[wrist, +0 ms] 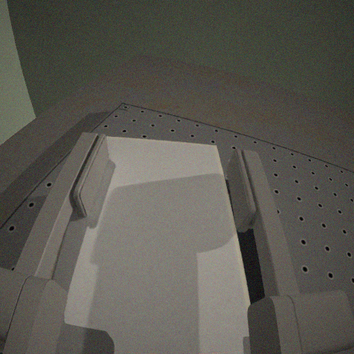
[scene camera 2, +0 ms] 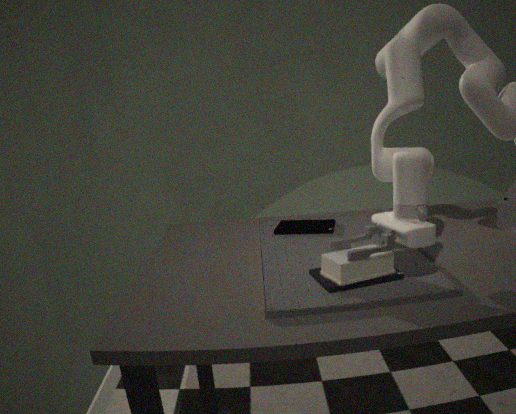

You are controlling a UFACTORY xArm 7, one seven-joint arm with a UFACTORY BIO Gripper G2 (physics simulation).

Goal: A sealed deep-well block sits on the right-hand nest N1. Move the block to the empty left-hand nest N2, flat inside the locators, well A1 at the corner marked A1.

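Frame: origin at the arm's base, x right, y back, z down, level; metres.
Where they show: end effector, tool point: [scene camera 2: 349, 249].
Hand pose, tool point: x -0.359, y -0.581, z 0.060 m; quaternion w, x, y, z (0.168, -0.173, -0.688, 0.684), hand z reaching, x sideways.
Observation:
Things, the pixels of their centre, and the offset from my tool point. "*": a spot on its surface instead. Level surfaces: height alone.
- sealed block, body centre: [scene camera 2: 358, 263] dx +0.003, dy +0.018, dz +0.031 m
- dark nest N1, surface spot: [scene camera 2: 332, 286] * dx -0.062, dy -0.030, dz +0.053 m
- empty dark nest N2, body centre: [scene camera 2: 305, 226] dx +0.428, dy -0.134, dz +0.057 m
- grey perforated board, its level: dz +0.064 m
- table, its level: dz +0.077 m
The sealed block [scene camera 2: 367, 269] [wrist: 150, 295], pale with a flat top, sits on the dark nest N1 [scene camera 2: 332, 286] [wrist: 252, 270]. The empty dark nest N2 [scene camera 2: 304, 227] lies farther back in the scene view; a small pale mark shows at its right corner, too small to read. My gripper [scene camera 2: 344, 250] [wrist: 169, 185] is shut to its narrow stop, its two fingers still well apart. They reach over the block at about the height of its top, one toward each long side, without holding it. Whether the fingertips touch the block is unclear.
Both nests are on a grey perforated board [scene camera 2: 295, 300] [wrist: 320, 215] on the table [scene camera 2: 190, 300]. The table's front edge shows in the scene view. The arm comes down from above at the right. Its shadow falls across the block's top.

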